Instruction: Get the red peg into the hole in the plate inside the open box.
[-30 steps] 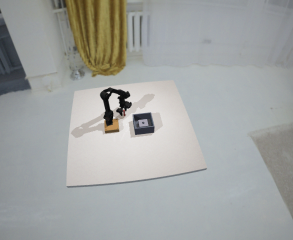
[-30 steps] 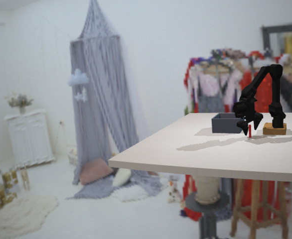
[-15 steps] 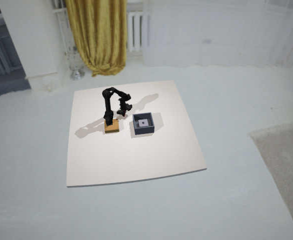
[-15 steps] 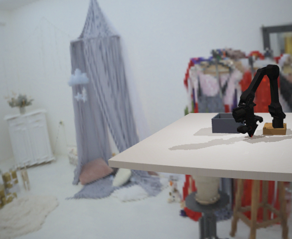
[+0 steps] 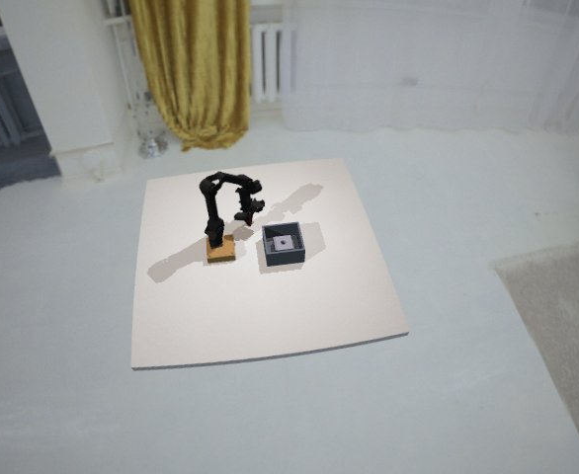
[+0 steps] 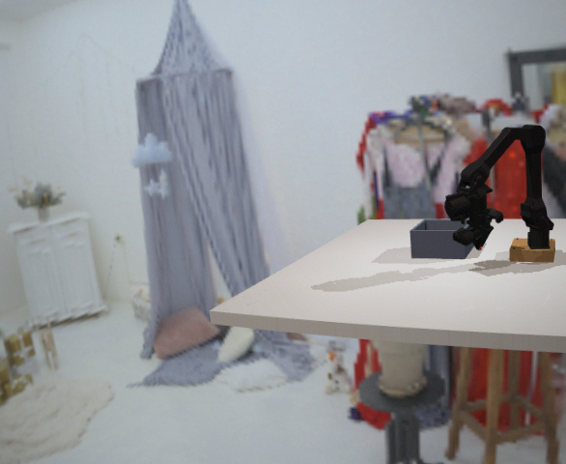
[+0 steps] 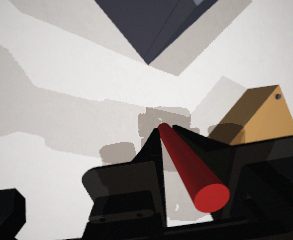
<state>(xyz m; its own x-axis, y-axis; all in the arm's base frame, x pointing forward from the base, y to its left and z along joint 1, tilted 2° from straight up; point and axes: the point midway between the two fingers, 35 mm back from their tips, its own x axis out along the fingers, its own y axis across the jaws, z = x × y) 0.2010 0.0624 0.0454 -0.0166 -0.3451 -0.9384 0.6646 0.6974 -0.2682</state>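
Now: the plate 130 mm ahead of my gripper tip, 170 mm to the right of it and 10 mm below it. Round my gripper tip: red peg 10 mm to the left, 30 mm above; then dark grey box 130 mm ahead, 170 mm to the right, 30 mm below.
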